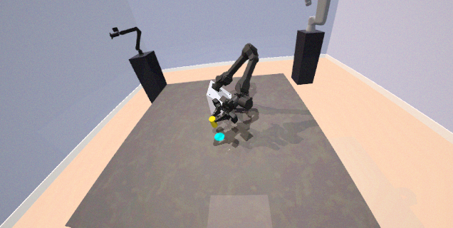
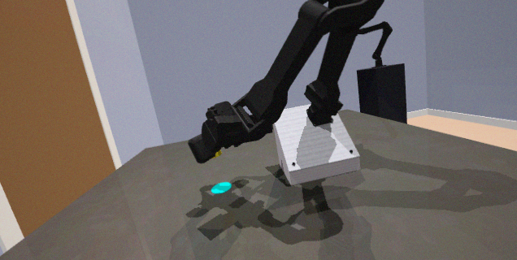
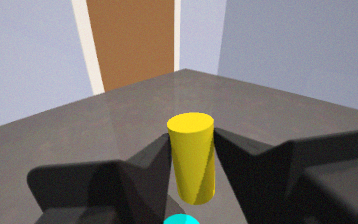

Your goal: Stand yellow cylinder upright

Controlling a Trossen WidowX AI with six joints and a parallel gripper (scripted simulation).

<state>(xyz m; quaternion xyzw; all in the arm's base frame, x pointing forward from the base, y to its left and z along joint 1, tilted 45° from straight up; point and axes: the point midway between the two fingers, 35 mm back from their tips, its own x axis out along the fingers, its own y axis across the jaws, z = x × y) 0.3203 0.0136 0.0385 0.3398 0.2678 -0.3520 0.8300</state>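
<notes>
The cyan circle lies 10 mm behind my gripper tip, 10 mm to the left of it and 150 mm below it. From my gripper tip the other things lie so: yellow tall cylinder (20 mm below).
</notes>
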